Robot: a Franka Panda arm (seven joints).
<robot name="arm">
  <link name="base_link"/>
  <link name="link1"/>
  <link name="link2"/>
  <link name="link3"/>
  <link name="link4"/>
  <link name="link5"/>
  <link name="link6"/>
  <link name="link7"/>
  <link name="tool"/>
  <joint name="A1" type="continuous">
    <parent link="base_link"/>
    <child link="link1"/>
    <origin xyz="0 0 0.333" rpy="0 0 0"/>
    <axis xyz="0 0 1"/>
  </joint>
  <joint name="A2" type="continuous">
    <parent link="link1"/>
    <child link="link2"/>
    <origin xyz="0 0 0" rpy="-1.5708 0 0"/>
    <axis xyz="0 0 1"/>
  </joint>
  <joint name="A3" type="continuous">
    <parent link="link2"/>
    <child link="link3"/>
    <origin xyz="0 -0.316 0" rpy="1.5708 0 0"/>
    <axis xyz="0 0 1"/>
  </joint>
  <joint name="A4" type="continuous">
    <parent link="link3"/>
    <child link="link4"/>
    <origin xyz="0.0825 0 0" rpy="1.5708 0 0"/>
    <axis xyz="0 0 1"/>
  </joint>
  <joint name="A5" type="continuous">
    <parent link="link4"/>
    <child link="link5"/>
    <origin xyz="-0.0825 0.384 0" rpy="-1.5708 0 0"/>
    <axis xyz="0 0 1"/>
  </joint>
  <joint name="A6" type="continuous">
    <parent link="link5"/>
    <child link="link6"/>
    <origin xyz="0 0 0" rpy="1.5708 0 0"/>
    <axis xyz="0 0 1"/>
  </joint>
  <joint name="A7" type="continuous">
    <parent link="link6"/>
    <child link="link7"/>
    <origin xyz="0.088 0 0" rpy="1.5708 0 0"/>
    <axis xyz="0 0 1"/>
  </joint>
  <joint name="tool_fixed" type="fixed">
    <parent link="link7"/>
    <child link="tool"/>
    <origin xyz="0 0 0.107" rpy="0 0 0"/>
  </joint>
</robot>
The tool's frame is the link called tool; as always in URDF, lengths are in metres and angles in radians. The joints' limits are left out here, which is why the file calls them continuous.
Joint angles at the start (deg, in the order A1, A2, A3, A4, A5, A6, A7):
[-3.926, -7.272, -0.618, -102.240, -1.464, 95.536, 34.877]
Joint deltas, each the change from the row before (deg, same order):
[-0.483, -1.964, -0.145, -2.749, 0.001, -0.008, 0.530]
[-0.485, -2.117, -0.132, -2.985, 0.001, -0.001, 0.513]
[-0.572, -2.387, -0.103, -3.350, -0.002, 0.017, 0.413]
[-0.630, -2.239, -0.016, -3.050, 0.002, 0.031, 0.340]
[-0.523, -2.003, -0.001, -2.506, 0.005, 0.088, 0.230]
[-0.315, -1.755, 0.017, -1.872, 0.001, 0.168, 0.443]
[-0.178, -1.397, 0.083, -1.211, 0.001, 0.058, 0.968]
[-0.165, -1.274, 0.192, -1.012, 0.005, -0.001, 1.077]
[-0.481, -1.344, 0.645, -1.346, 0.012, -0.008, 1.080]
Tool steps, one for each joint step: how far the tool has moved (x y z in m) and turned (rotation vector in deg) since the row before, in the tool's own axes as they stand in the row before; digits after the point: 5 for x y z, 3 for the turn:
[-0.00674, 0.01148, 0.00534, -0.428, -0.687, 1.133]
[-0.00760, 0.01192, 0.00651, -0.463, -0.755, 1.100]
[-0.00867, 0.01320, 0.00790, -0.502, -0.823, 1.050]
[-0.00800, 0.01225, 0.00734, -0.413, -0.681, 0.952]
[-0.00707, 0.01031, 0.00518, -0.201, -0.381, 0.729]
[-0.00645, 0.00767, 0.00207, 0.060, 0.011, 0.727]
[-0.00561, 0.00511, -0.00039, 0.147, 0.193, 1.065]
[-0.00562, 0.00396, -0.00093, 0.125, 0.236, 1.067]
[-0.00705, 0.00328, 0.00144, -0.186, 0.147, 0.977]

